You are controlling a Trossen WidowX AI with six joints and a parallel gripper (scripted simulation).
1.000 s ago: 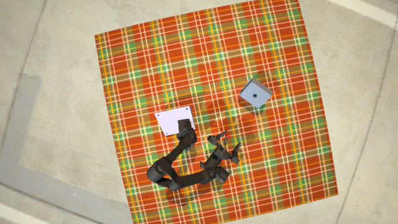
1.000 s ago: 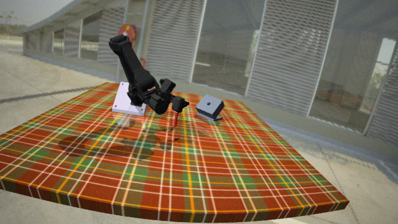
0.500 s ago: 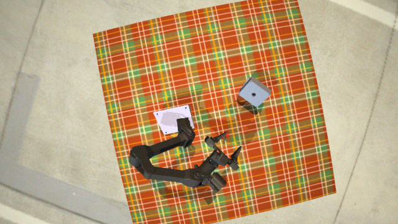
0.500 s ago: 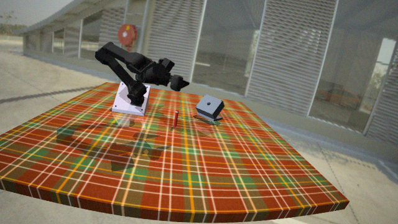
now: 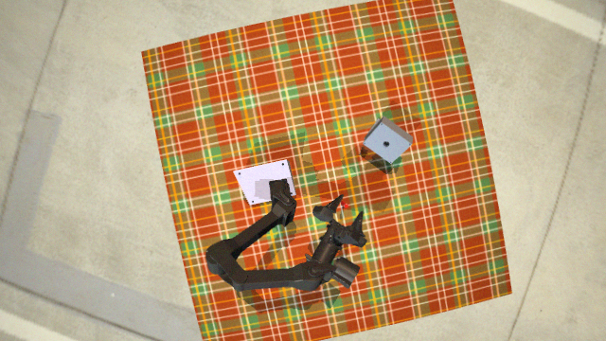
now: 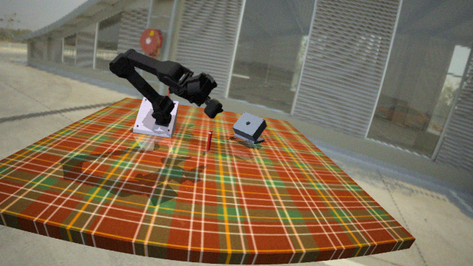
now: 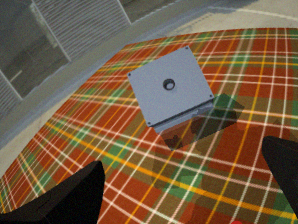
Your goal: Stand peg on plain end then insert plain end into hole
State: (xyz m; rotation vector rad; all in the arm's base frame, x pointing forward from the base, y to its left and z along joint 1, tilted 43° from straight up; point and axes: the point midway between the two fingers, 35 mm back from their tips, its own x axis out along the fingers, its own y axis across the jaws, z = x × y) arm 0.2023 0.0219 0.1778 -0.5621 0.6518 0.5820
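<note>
The red peg lies 130 mm below my gripper tip and 20 mm to the right of it. The rest, counted from my gripper tip: grey sloped panel 190 mm to the left, 180 mm ahead, 120 mm below.
</note>
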